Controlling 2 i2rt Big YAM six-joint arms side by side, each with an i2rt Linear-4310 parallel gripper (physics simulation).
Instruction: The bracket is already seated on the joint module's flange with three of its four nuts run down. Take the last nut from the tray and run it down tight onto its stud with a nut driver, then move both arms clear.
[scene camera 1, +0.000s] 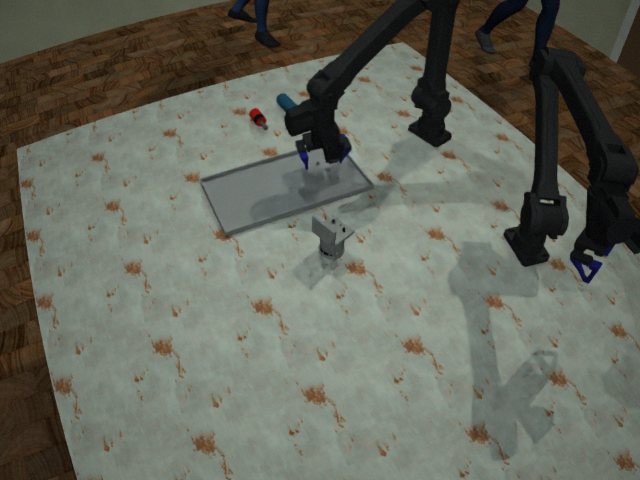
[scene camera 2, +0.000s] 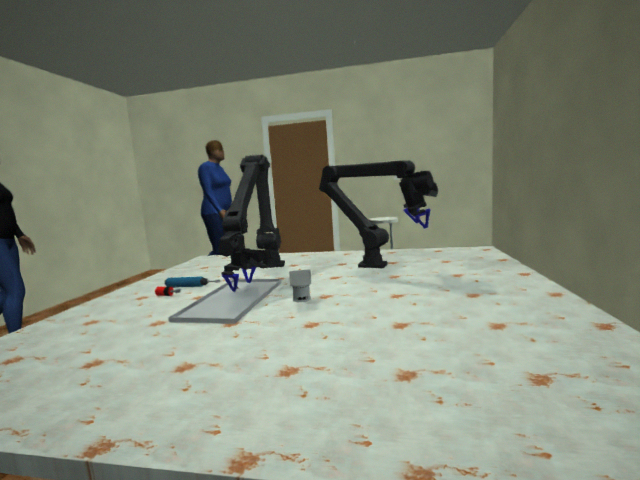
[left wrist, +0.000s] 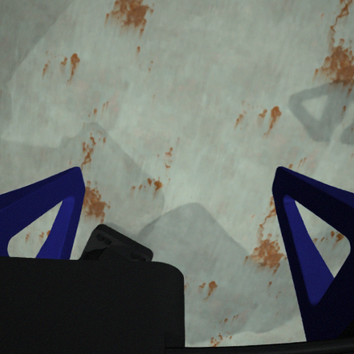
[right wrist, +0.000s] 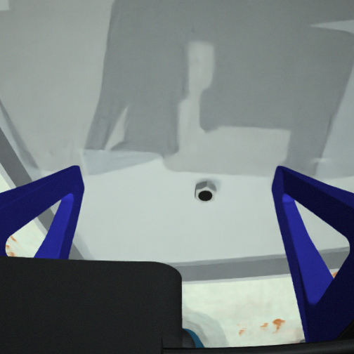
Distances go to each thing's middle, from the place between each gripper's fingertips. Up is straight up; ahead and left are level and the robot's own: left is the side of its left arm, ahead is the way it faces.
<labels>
The grey tray (scene camera 1: 246, 196) lies 12 cm ahead of my right hand and 4 cm to the left of it. Also, from my right hand: grey bracket (scene camera 1: 332, 234) (29 cm to the left, 10 cm ahead, 8 cm above).
Right now my left hand is 440 mm short of the grey bracket, 400 mm to the left of it and 100 mm above it. Round my left hand: grey tray (460 mm ahead, 650 mm to the right, 180 mm below).
</labels>
